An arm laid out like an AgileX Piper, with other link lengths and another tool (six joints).
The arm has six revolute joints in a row. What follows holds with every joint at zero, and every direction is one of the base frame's.
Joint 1 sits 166.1 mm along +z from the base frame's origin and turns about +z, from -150 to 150 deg.
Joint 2 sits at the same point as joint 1 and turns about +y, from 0 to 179.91 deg.
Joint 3 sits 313.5 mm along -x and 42.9 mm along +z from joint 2 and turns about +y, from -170 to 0 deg.
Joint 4 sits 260.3 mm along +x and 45.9 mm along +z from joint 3 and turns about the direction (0.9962, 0, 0.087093), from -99.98 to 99.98 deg.
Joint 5 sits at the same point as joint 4 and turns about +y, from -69.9 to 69.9 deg.
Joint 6 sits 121.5 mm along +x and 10.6 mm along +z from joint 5 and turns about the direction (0.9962, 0, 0.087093), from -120 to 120 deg.
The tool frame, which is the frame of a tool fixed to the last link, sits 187.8 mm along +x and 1 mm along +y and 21.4 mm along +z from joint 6; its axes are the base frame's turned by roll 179.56, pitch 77 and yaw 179.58 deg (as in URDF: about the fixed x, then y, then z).
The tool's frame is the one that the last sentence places.
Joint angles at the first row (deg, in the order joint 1, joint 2, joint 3, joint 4, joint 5, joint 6):
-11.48, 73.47, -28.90, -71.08, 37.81, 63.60
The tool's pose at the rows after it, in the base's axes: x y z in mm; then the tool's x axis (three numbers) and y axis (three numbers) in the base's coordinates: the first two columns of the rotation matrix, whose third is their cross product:
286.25, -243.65, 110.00, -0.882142, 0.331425, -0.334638, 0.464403, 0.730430, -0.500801
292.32, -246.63, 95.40, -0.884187, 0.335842, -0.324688, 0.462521, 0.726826, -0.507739
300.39, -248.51, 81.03, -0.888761, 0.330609, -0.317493, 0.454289, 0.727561, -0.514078
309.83, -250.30, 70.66, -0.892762, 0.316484, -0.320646, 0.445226, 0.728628, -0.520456
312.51, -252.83, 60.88, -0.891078, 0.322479, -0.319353, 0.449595, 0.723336, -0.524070
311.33, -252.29, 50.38, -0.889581, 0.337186, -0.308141, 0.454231, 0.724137, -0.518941
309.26, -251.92, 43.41, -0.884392, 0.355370, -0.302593, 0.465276, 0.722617, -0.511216
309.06, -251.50, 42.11, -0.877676, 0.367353, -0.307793, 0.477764, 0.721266, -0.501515
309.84, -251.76, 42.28, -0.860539, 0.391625, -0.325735, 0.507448, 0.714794, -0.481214
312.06, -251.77, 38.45, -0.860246, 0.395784, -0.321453, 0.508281, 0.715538, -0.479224
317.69, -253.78, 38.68, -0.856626, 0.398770, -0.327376, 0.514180, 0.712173, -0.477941
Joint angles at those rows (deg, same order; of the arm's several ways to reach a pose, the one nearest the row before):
-11.48, 77.66, -27.65, -77.65, 37.00, 72.16
-11.48, 81.86, -27.56, -82.45, 36.76, 78.25
-11.48, 86.03, -27.56, -87.79, 36.49, 84.42
-11.48, 89.55, -27.56, -93.59, 36.53, 90.54
-11.48, 92.39, -27.56, -96.89, 37.20, 95.00
-11.48, 94.33, -27.56, -97.77, 37.20, 97.24
-11.48, 95.50, -27.56, -97.89, 37.20, 98.81
-11.48, 95.66, -27.56, -97.89, 37.10, 99.82
-11.48, 95.76, -27.66, -97.99, 37.10, 101.98
-11.48, 96.77, -28.19, -98.12, 37.00, 102.48
-11.48, 97.66, -29.26, -98.12, 37.20, 102.72

